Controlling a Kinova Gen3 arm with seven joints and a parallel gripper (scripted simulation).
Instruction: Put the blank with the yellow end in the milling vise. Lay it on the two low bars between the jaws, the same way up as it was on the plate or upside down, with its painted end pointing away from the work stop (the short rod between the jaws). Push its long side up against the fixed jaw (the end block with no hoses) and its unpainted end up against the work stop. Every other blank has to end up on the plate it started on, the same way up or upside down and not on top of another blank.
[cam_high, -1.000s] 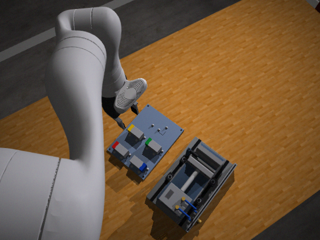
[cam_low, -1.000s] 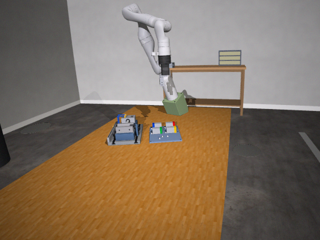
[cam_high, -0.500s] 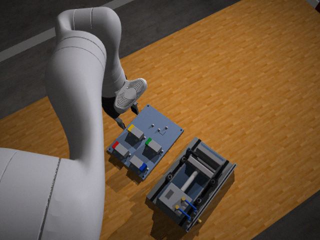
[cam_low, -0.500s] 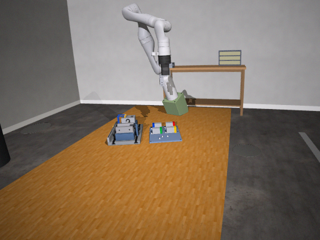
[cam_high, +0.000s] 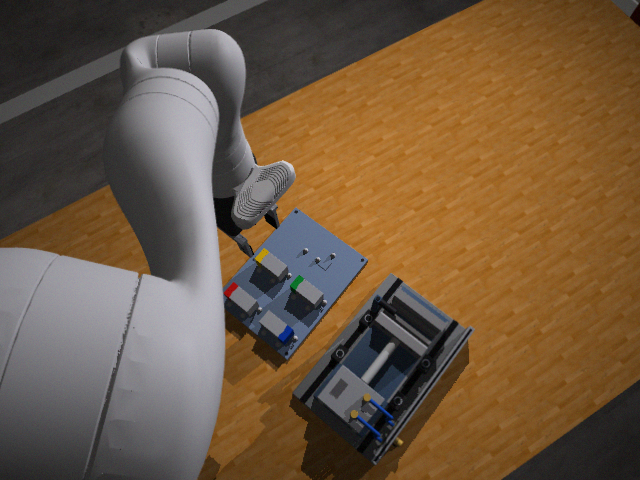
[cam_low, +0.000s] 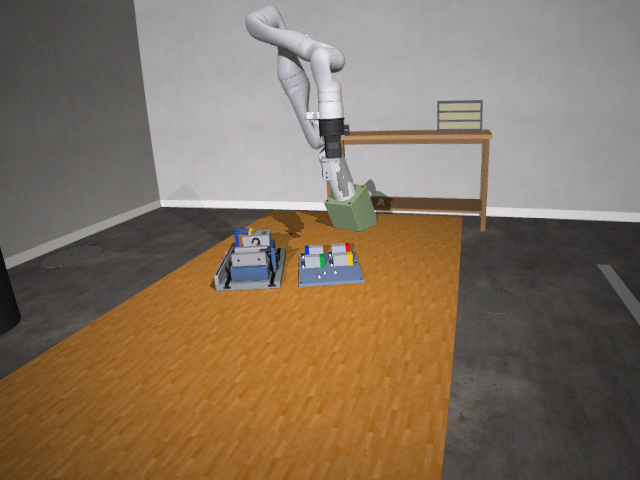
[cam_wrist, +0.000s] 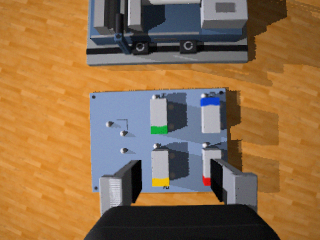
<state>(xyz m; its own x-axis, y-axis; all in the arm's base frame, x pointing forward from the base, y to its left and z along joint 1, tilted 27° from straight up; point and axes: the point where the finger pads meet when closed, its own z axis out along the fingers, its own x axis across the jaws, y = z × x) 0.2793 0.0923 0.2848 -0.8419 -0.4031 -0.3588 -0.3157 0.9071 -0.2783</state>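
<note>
My gripper is now 10 mm short of the yellow-ended blank, 40 mm to the right of it and 270 mm above it. From my hand the other things lie so: blue-ended blank 40 mm behind, 70 mm to the right, 270 mm below; then red-ended blank 70 mm behind, 10 mm to the left, 270 mm below; then green-ended blank 40 mm ahead, 40 mm to the right, 270 mm below.
</note>
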